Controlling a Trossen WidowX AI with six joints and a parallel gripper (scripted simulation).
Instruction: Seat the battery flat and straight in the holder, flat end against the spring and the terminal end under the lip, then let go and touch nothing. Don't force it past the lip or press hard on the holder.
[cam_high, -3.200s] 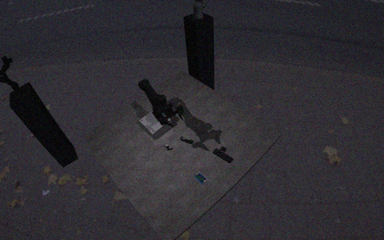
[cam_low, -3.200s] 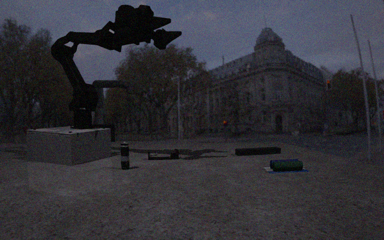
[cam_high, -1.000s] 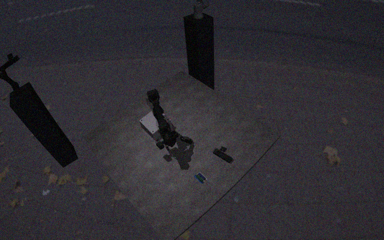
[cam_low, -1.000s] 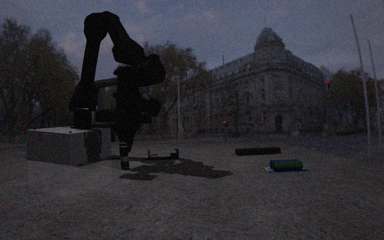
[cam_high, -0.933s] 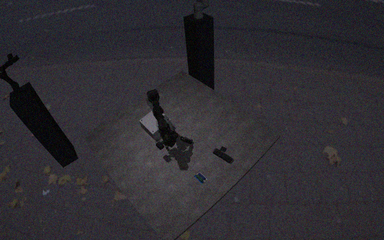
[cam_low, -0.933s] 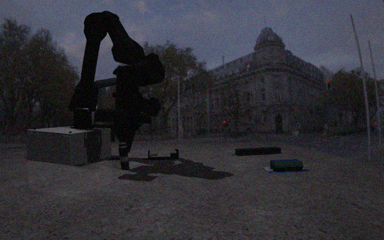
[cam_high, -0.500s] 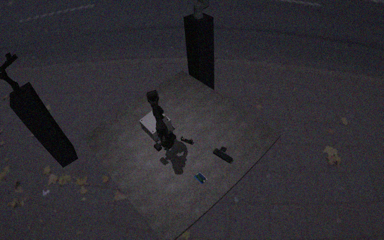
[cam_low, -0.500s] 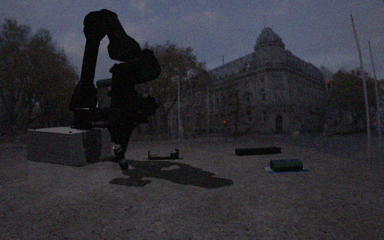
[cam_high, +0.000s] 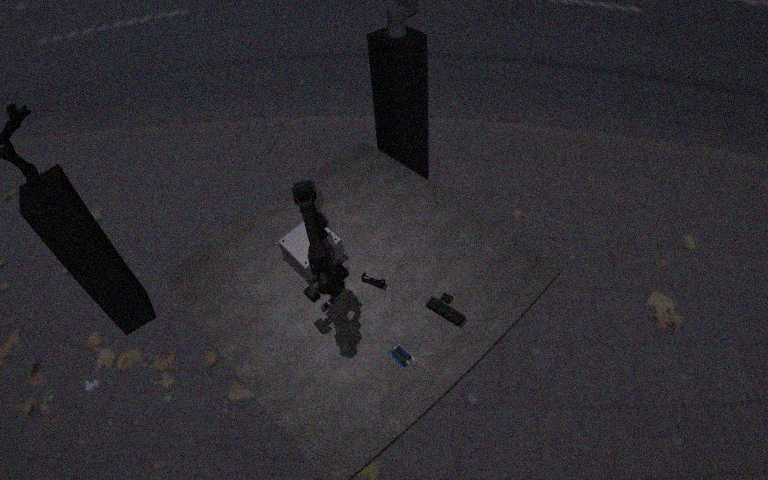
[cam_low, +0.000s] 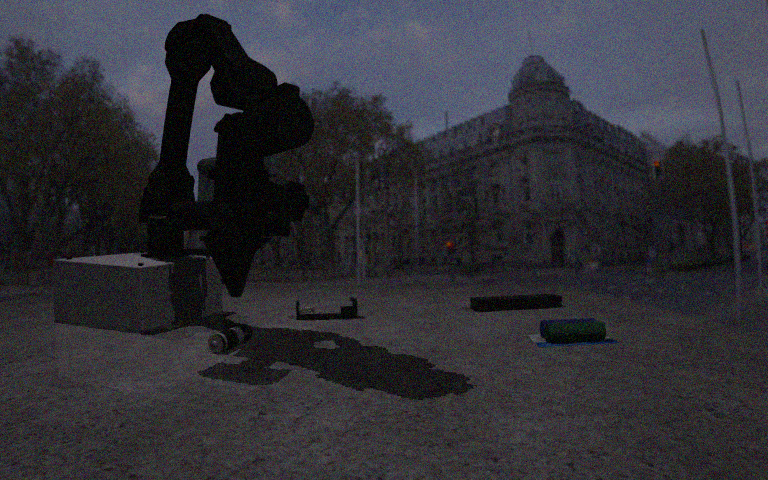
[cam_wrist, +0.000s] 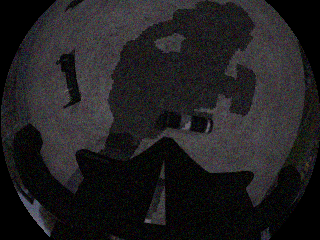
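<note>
Now: the battery 10 mm ahead of my gripper tip, 20 mm to the right of it and 40 mm below it. The rest, counted from my gripper tip: flat black bar (330 mm ahead, 330 mm to the left, 40 mm below); then white plate (380 mm ahead, 70 mm to the left, 40 mm below).
</note>
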